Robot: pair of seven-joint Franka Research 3 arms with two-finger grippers.
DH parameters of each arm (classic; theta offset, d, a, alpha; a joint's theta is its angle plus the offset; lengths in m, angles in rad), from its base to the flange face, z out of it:
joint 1: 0 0.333 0 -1.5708
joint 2: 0 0 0 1.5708
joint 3: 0 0.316 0.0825 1.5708
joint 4: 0 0 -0.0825 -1.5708
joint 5: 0 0.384 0 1.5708
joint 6: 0 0 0.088 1.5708
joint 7: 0 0.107 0 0
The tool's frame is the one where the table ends.
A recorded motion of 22 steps. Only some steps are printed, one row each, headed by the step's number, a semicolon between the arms.
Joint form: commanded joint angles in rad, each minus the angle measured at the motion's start. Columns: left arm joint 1, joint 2, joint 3, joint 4, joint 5, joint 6, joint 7; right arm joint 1, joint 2, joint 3, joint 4, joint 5, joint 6, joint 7.
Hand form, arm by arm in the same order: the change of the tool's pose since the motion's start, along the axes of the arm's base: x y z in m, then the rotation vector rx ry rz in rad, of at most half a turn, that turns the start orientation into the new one. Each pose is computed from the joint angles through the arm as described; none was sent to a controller.
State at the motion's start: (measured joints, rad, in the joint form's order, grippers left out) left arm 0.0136 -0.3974 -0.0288 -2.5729 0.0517 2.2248 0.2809; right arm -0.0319 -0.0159 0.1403 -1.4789 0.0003 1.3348 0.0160
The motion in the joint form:
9: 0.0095 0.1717 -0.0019 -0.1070 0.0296 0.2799 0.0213; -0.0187 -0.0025 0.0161 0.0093 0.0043 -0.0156 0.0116
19: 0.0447 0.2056 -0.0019 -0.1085 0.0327 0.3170 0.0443; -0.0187 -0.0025 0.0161 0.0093 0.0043 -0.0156 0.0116
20: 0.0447 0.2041 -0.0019 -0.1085 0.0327 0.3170 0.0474; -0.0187 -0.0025 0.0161 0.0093 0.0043 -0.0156 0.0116
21: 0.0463 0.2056 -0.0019 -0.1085 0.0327 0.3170 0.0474; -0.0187 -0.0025 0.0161 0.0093 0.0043 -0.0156 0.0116
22: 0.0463 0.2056 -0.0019 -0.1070 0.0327 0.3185 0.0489; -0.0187 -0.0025 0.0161 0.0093 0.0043 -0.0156 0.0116
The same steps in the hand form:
9: 0.0006 0.0012 -0.0908 0.0058 0.0007 -0.0486; -0.0026 -0.0009 0.0043 0.0017 0.0041 -0.0136
19: 0.0029 0.0152 -0.1019 0.0055 0.0004 -0.0409; -0.0026 -0.0009 0.0043 0.0017 0.0041 -0.0136
20: 0.0029 0.0152 -0.1013 0.0058 -0.0009 -0.0440; -0.0026 -0.0009 0.0043 0.0017 0.0041 -0.0136
21: 0.0028 0.0159 -0.1019 0.0057 0.0006 -0.0424; -0.0026 -0.0009 0.0043 0.0017 0.0041 -0.0136
22: 0.0035 0.0159 -0.1012 0.0058 -0.0023 -0.0440; -0.0026 -0.0009 0.0043 0.0017 0.0041 -0.0136

